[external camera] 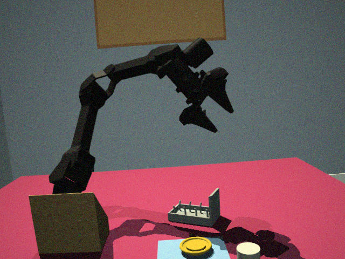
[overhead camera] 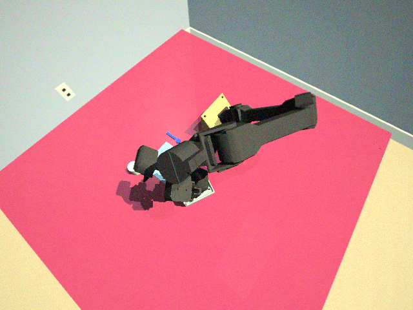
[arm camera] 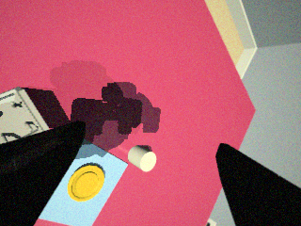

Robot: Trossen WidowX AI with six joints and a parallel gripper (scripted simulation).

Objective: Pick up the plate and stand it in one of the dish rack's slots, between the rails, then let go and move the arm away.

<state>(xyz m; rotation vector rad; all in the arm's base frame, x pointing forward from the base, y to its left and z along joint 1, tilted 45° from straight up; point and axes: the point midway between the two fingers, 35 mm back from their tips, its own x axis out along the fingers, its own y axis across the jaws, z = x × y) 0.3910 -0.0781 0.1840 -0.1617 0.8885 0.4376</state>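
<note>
The plate lies 25 cm below my gripper tip, 14 cm to the right of it and 9 cm behind it. Also, from my gripper tip: light blue sheet 26 cm below, 15 cm to the right, 10 cm behind; then cream cup 24 cm below, 22 cm to the right, 1 cm ahead; then dish rack 24 cm below, 9 cm behind, 4 cm to the left.
</note>
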